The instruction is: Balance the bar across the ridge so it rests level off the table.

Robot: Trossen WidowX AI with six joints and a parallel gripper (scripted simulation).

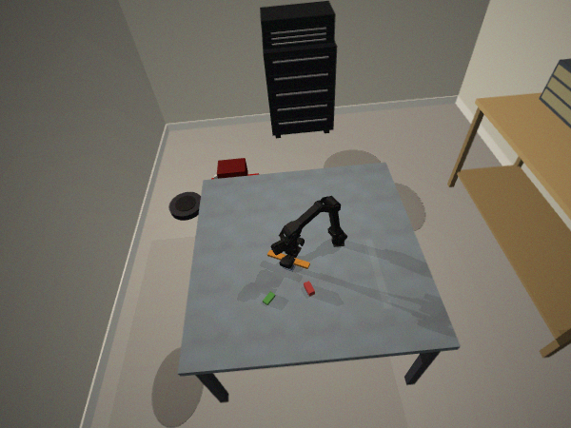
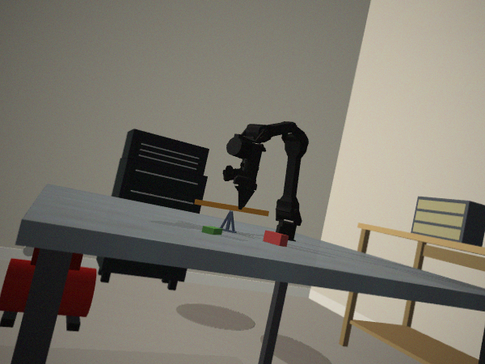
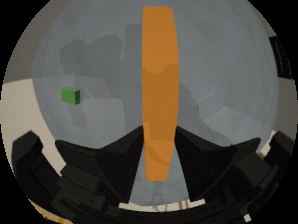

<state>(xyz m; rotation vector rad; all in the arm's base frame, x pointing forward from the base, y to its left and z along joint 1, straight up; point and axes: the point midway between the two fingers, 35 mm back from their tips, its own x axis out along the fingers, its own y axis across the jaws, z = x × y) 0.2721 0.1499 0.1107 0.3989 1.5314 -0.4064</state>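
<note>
My gripper tip is 20 mm short of the orange bar and 10 mm to the left of it. Also, from my gripper tip: red block 70 mm behind, 140 mm to the left, 60 mm below; then green block 140 mm ahead, 170 mm to the left, 70 mm below.
</note>
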